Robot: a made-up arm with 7 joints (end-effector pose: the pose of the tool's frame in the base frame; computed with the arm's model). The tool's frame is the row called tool.
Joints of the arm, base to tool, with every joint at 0 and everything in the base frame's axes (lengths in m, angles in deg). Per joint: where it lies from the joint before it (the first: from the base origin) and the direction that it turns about. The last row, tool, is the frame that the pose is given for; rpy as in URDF.
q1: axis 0 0 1 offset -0.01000 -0.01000 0.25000
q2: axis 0 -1 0 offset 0.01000 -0.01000 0.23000
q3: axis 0 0 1 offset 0.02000 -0.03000 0.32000
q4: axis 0 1 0 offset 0.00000 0.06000 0.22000
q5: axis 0 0 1 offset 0.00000 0.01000 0.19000
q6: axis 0 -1 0 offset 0.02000 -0.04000 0.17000
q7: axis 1 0 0 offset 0.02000 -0.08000 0.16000
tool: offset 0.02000 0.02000 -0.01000 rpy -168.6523 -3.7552 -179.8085
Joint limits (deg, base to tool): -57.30..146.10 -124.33..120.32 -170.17..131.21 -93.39..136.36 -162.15..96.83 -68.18..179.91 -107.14..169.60
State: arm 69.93 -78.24 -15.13 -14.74 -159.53 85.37 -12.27
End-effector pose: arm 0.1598 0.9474 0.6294 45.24 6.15 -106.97
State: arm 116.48 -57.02 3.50 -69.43 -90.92 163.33 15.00
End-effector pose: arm -0.2269 0.2473 0.9601 2.80 24.98 28.51
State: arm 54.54 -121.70 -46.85 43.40 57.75 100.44 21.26
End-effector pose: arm 0.5997 0.3297 -0.0472 14.70 -133.54 17.73
Working (the frame after each row of the table, in the pose's form):
after q1: -0.0100 -0.0100 0.2500 0.00 0.00 54.54
after q2: 0.0039 -0.0077 0.4800 -57.13 110.82 31.86
after q3: 0.1802 0.1881 0.2948 -94.22 77.13 4.55
after q4: 0.2421 0.3457 0.1420 -99.99 108.39 -34.30
after q5: 0.3528 0.3487 -0.0127 -33.91 137.86 -10.97
after q6: 0.4596 0.3060 -0.1456 -23.66 40.02 14.95
after q7: 0.5943 0.3089 -0.0262 -3.39 41.78 7.26

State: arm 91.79 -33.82 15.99 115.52 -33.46 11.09 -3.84
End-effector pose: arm -0.0904 0.5944 0.4965 48.38 -12.54 135.39
Working (the frame after each row of the table, in the pose's form):
after q1: -0.0100 -0.0100 0.2500 0.00 0.00 91.79
after q2: -0.0003 0.0003 0.4800 -27.02 26.18 88.86
after q3: 0.0236 0.1959 0.7347 -24.09 30.95 104.22
after q4: -0.0375 0.3027 0.9267 -126.39 101.12 44.07
after q5: -0.0971 0.3900 0.7685 -144.29 58.10 35.58
after q6: -0.1003 0.4864 0.6215 -137.65 54.06 48.47
after q7: -0.0926 0.6232 0.5047 -140.88 53.23 51.04

